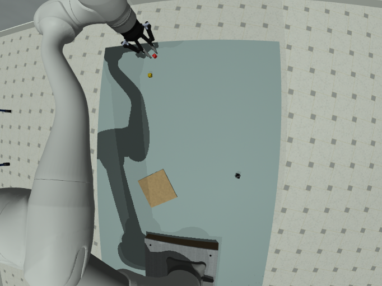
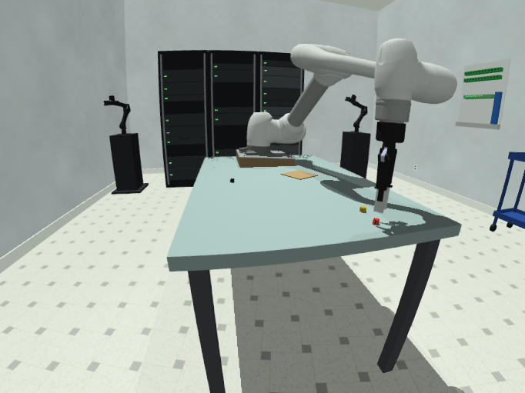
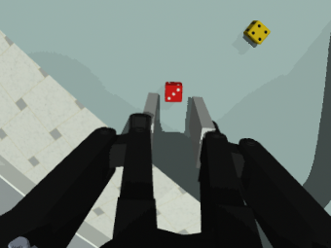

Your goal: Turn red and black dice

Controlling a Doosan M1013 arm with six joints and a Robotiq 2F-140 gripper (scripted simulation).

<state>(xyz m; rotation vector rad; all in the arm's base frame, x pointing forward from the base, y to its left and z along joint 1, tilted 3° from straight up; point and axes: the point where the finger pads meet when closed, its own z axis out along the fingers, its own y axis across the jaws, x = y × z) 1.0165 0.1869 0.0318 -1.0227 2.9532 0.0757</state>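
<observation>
My gripper is now 7 cm above the red die. Round my hand: black die 53 cm behind, 39 cm to the right, 7 cm below; then tan mat 61 cm behind, 4 cm to the right, 8 cm below; then yellow die 10 cm behind, 1 cm to the left, 7 cm below.
</observation>
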